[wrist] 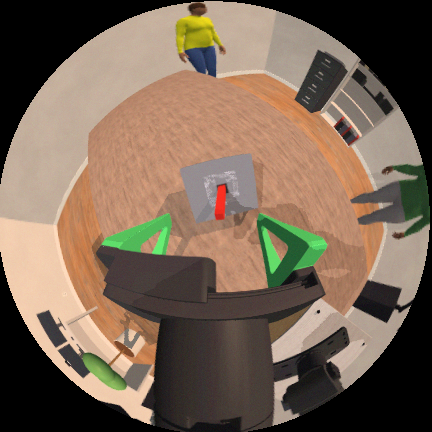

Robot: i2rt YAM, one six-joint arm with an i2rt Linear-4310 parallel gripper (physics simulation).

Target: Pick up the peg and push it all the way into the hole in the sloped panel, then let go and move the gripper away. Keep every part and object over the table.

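Frame: origin at the arm's base, x back, y right, z up, level; metres.
Seen in the pictures: gripper, fingertip midpoint: [213,217]; arm's base at its link origin: [308,358].
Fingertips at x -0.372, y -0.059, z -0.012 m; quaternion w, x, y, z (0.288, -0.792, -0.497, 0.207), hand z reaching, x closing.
Note:
Offsets run from my fingertips to a thing's top centre. "*": to the spot under its first point. Level surfaces: height alone.
The red peg @[dx -0.031, dy +0.024, dz -0.041 m] [220,202] stands in the dark square hole @[* dx -0.049, dy +0.036, dz -0.080 m] [222,188] of the grey sloped panel @[dx -0.070, dy +0.040, dz -0.057 m] [246,170], near the middle of the wrist view. One end is in the hole and a long part of it sticks out toward the gripper. How deep it sits cannot be told. My gripper [213,217] is open, with its green fingers wide apart to the left and right of the peg's outer end. Neither finger touches the peg.
The panel stands on the brown wooden table @[dz -0.145 m] [150,120] and casts shadows on it. The robot's dark base [312,385] is at the lower right. Two people, a drawer cabinet [320,80] and shelves are beyond the table.

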